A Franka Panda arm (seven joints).
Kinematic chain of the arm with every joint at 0, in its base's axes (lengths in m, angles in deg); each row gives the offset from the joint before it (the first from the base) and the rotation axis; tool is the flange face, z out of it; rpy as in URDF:
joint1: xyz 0 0 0.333 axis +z
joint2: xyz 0 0 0 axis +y
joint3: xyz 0 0 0.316 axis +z
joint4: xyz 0.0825 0 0 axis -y
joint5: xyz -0.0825 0 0.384 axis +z
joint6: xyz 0 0 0 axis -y
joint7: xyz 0.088 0 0 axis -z
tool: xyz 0 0 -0.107 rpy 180 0 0
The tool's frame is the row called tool.
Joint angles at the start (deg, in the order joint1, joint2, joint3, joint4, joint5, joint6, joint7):
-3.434, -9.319, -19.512, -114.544, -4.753, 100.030, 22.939
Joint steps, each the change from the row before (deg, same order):
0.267, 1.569, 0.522, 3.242, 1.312, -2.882, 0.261
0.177, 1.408, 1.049, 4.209, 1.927, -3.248, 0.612
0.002, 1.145, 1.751, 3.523, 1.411, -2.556, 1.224
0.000, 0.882, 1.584, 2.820, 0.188, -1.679, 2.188
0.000, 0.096, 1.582, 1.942, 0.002, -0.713, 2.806
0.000, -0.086, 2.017, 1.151, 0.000, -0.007, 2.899
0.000, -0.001, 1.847, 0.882, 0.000, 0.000, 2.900
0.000, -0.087, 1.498, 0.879, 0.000, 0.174, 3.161
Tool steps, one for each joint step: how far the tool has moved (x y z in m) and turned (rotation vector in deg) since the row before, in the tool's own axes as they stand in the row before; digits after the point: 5 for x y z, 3 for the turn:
0.00187, -0.01069, -0.01078, 0.138, -1.255, -0.061
-0.00132, -0.01519, -0.01951, 0.967, -0.792, -0.168
-0.00512, -0.01917, -0.01639, 0.589, -0.383, -0.313
-0.00464, -0.01564, -0.01338, -0.196, 0.420, 0.686
-0.00736, -0.01320, -0.01399, 0.273, 1.142, 1.252
-0.01005, -0.01627, -0.01009, 0.377, 1.205, 0.904
-0.00964, -0.01474, -0.00718, 0.278, 0.876, 1.071
-0.00846, -0.01150, -0.00821, 0.549, 1.011, 1.672

